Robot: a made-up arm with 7 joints. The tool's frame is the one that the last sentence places.
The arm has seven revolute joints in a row. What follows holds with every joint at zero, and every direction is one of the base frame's.
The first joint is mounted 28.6 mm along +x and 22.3 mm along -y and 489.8 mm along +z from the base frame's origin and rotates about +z.
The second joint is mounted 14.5 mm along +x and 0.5 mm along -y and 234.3 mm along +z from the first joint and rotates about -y.
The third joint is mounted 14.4 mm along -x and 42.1 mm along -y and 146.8 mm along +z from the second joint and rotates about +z.
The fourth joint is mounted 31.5 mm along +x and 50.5 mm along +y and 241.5 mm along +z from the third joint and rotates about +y.
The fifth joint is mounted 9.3 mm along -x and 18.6 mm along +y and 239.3 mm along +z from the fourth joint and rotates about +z.
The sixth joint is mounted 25.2 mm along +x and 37 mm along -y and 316 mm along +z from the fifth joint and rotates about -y.
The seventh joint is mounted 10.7 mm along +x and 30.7 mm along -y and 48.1 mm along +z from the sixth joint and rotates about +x.
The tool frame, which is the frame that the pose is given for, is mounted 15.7 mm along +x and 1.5 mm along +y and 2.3 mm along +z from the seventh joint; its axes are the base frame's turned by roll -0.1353, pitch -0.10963 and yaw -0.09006 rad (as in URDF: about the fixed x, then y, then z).
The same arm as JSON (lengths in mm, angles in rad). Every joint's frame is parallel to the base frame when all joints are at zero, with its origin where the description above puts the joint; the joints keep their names.
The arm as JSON. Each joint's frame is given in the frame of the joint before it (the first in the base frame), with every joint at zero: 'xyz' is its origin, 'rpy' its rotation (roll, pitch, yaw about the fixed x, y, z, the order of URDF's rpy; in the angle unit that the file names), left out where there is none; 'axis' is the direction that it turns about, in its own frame. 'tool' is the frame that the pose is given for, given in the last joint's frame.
{"units": {"length": "mm", "angle": "rad"}, "joints": [{"name": "joint 1", "type": "revolute", "origin": {"xyz": [28.6, -22.3, 489.8]}, "axis": [0.0, 0.0, 1.0]}, {"name": "joint 2", "type": "revolute", "origin": {"xyz": [14.5, -0.5, 234.3]}, "axis": [0.0, -1.0, 0.0]}, {"name": "joint 3", "type": "revolute", "origin": {"xyz": [-14.4, -42.1, 146.8]}, "axis": [0.0, 0.0, 1.0]}, {"name": "joint 4", "type": "revolute", "origin": {"xyz": [31.5, 50.5, 241.5]}, "axis": [0.0, 1.0, 0.0]}, {"name": "joint 5", "type": "revolute", "origin": {"xyz": [-9.3, 18.6, 239.3]}, "axis": [0.0, 0.0, 1.0]}, {"name": "joint 6", "type": "revolute", "origin": {"xyz": [25.2, -37.0, 316.0]}, "axis": [0.0, -1.0, 0.0]}, {"name": "joint 7", "type": "revolute", "origin": {"xyz": [10.7, -30.7, 48.1]}, "axis": [1.0, 0.0, 0.0]}], "tool": {"origin": {"xyz": [15.7, 1.5, 2.3], "rpy": [-0.1353, -0.1096, -0.0901]}}}
